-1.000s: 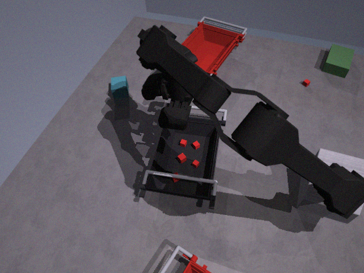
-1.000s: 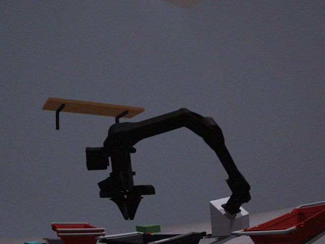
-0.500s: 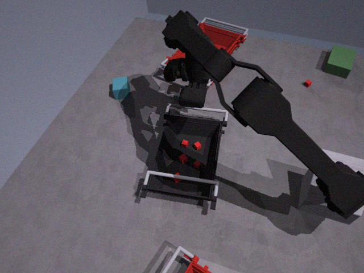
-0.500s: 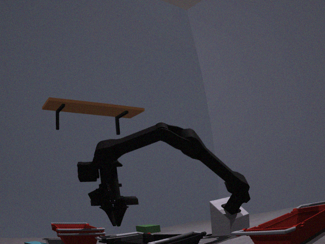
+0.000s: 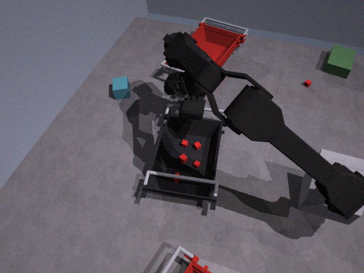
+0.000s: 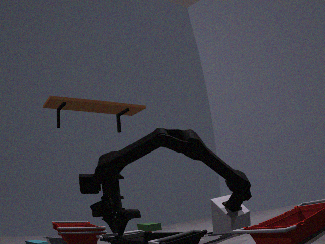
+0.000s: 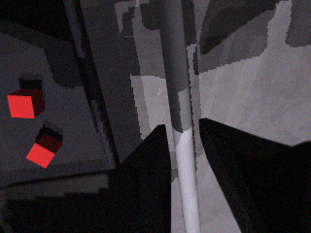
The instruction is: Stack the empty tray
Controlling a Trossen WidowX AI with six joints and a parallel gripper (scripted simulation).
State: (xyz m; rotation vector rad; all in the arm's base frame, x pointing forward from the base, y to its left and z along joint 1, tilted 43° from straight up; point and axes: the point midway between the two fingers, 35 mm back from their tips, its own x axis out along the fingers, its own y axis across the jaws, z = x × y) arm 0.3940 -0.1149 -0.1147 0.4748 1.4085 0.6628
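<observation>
Right now my gripper tip is 52 cm to the right of the red tray and 21 cm past it. The rest, counted from my gripper tip: teal cube (28 cm ahead, 5 cm to the right, 3 cm below); green cube (42 cm behind, 40 cm to the right, 3 cm below).
</observation>
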